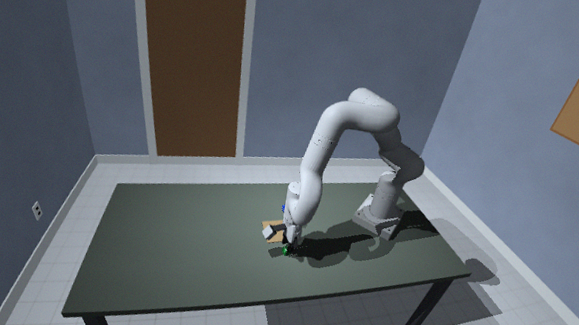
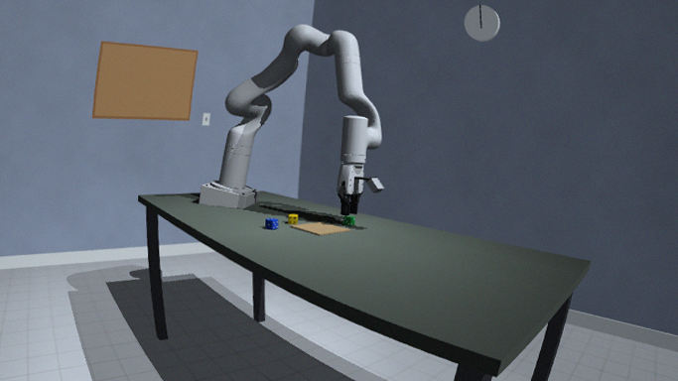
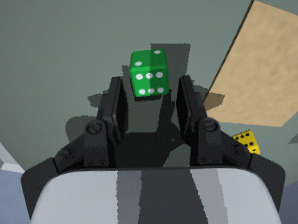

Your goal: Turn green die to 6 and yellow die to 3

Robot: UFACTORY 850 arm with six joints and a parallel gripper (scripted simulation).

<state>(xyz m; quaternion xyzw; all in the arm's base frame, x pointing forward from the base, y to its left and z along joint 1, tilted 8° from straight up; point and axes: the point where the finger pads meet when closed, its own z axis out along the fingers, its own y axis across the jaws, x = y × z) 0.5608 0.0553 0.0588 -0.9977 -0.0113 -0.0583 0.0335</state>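
The green die is 4 cm below my hand. Round my hand: tan mat 14 cm to the right, 5 cm below, 2 cm behind; then yellow die 15 cm to the right, 12 cm behind, 4 cm below; then blue die 27 cm to the right, 11 cm behind, 4 cm below.
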